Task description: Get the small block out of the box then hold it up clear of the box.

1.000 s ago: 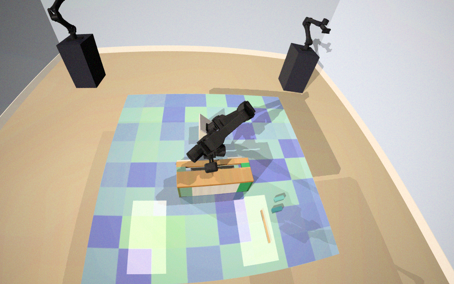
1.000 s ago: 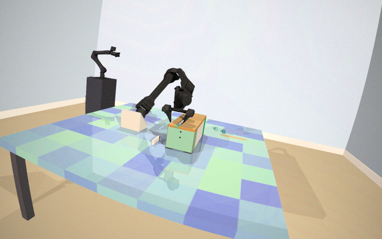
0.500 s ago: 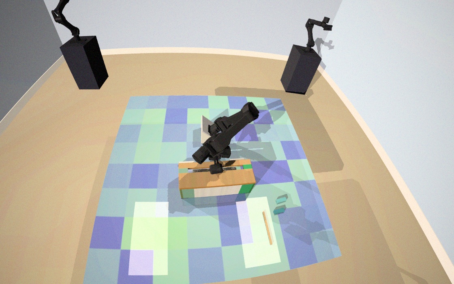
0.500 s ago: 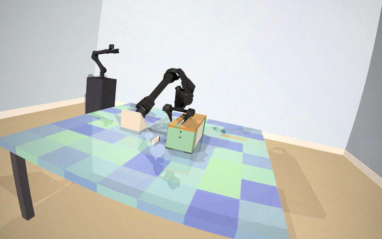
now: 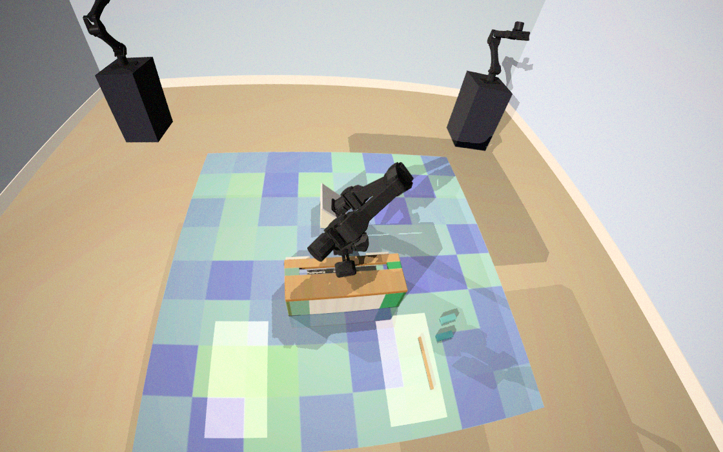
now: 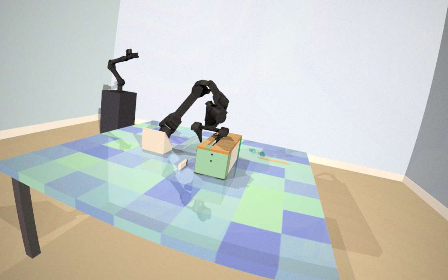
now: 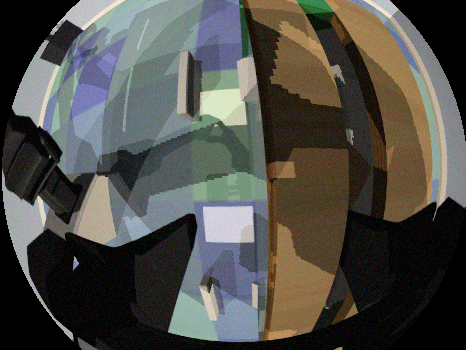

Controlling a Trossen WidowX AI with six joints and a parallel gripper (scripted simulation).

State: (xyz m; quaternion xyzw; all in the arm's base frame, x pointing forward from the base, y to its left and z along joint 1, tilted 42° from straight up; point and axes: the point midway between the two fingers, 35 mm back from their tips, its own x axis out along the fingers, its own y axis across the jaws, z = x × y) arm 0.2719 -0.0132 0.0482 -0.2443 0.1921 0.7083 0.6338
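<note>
My gripper tip is 4 cm short of the box, 3 cm above it and 1 cm to the left of it. From my gripper tip the other things lie so: small block: 5 cm ahead, 3 cm to the left; thin stick: 33 cm ahead, 26 cm to the left, 8 cm below.
</note>
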